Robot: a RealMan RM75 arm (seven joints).
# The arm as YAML. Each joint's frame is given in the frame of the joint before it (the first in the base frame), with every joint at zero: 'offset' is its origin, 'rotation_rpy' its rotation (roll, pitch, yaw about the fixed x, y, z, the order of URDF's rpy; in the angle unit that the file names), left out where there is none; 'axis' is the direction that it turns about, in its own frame. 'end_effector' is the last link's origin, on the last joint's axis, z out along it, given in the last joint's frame.
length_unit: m
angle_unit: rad
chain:
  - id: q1
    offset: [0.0, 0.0, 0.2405]
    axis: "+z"
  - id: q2
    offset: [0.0, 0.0, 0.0]
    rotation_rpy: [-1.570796, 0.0, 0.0]
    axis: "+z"
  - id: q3
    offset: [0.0, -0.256, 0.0]
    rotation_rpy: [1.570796, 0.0, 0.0]
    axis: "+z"
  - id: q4
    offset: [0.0, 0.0, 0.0]
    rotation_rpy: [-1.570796, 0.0, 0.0]
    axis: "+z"
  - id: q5
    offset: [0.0, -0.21, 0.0]
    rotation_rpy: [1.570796, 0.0, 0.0]
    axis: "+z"
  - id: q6
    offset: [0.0, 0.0, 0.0]
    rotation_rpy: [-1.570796, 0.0, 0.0]
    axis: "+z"
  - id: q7
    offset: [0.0, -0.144, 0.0]
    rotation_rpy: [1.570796, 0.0, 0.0]
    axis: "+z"
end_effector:
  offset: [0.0, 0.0, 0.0]
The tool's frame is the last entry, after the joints.
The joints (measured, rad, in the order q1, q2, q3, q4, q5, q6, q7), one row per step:
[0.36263, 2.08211, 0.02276, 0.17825, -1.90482, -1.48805, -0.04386]
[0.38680, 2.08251, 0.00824, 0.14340, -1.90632, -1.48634, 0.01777]
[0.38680, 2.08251, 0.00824, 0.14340, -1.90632, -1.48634, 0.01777]
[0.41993, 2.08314, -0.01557, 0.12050, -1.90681, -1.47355, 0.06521]
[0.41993, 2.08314, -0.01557, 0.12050, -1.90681, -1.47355, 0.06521]
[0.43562, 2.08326, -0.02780, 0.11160, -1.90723, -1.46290, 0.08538]
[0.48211, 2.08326, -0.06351, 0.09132, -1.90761, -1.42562, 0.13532]
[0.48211, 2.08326, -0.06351, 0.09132, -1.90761, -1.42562, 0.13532]
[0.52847, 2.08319, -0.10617, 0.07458, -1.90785, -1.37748, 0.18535]
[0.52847, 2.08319, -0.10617, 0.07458, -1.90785, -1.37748, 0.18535]
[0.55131, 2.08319, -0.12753, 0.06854, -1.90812, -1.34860, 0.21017]
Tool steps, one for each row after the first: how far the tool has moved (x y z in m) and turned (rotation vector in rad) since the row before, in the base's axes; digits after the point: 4 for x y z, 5 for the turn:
[-0.0011, 0.0077, 0.0028, -0.03014, 0.01322, 0.01226]
[0.0000, 0.0000, 0.0000, 0.00000, 0.00000, 0.00000]
[-0.0048, 0.0092, -0.0007, -0.03865, 0.00310, 0.02034]
[0.0000, 0.0000, 0.0000, 0.00000, 0.00000, 0.00000]
[-0.0022, 0.0043, -0.0010, -0.02007, -0.00225, 0.00711]
[-0.0069, 0.0127, -0.0038, -0.05566, -0.01434, 0.01792]
[0.0000, 0.0000, 0.0000, 0.00000, 0.00000, 0.00000]
[-0.0065, 0.0121, -0.0054, -0.06141, -0.02425, 0.01072]
[0.0000, 0.0000, 0.0000, 0.00000, 0.00000, 0.00000]
[-0.0030, 0.0059, -0.0032, -0.03105, -0.01496, 0.00066]

